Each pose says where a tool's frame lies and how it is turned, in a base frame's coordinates. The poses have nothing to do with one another.
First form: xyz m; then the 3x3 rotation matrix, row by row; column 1 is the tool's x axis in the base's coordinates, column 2 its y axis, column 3 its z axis. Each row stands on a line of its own.
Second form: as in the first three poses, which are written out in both.
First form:
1:
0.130, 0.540, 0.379
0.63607, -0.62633, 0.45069
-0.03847, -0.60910, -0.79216
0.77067, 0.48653, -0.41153
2:
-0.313, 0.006, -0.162
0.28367, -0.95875, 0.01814
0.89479, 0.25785, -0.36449
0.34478, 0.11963, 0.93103
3:
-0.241, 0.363, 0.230
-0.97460, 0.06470, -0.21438
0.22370, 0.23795, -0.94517
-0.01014, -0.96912, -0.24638
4:
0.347, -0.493, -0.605
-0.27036, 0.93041, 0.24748
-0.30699, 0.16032, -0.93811
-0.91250, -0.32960, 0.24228
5:
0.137, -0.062, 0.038
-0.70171, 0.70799, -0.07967
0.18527, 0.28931, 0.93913
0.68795, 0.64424, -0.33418
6:
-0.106, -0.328, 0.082
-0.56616, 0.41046, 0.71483
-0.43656, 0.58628, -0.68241
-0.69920, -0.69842, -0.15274
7:
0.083, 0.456, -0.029
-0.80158, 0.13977, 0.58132
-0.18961, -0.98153, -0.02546
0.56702, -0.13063, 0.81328
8:
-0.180, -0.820, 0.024
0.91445, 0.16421, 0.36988
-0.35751, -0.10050, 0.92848
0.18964, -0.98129, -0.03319
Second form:
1: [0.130, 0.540, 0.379, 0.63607, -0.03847, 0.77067, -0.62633, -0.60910, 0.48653]
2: [-0.313, 0.006, -0.162, 0.28367, 0.89479, 0.34478, -0.95875, 0.25785, 0.11963]
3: [-0.241, 0.363, 0.230, -0.97460, 0.22370, -0.01014, 0.06470, 0.23795, -0.96912]
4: [0.347, -0.493, -0.605, -0.27036, -0.30699, -0.91250, 0.93041, 0.16032, -0.32960]
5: [0.137, -0.062, 0.038, -0.70171, 0.18527, 0.68795, 0.70799, 0.28931, 0.64424]
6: [-0.106, -0.328, 0.082, -0.56616, -0.43656, -0.69920, 0.41046, 0.58628, -0.69842]
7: [0.083, 0.456, -0.029, -0.80158, -0.18961, 0.56702, 0.13977, -0.98153, -0.13063]
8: [-0.180, -0.820, 0.024, 0.91445, -0.35751, 0.18964, 0.16421, -0.10050, -0.98129]
